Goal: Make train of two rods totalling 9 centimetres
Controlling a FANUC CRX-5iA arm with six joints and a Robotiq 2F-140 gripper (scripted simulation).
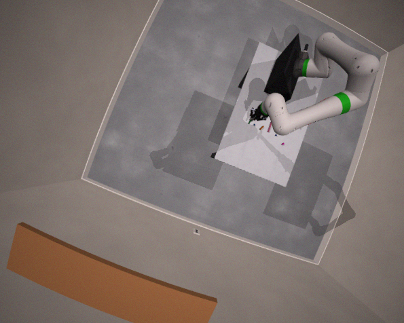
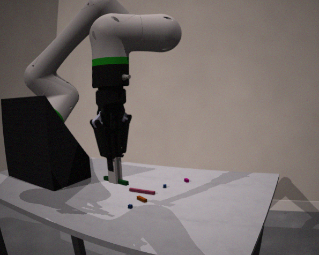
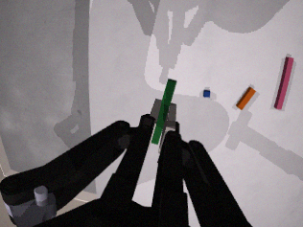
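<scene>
My gripper is now 20 cm to the right of the pink rod, 13 cm above it and 3 cm past it. The rest, counted from my hand: green rod 3 cm below; then orange rod 13 cm to the left, 13 cm below; then magenta rod 36 cm to the left, 13 cm below, 7 cm ahead.
</scene>
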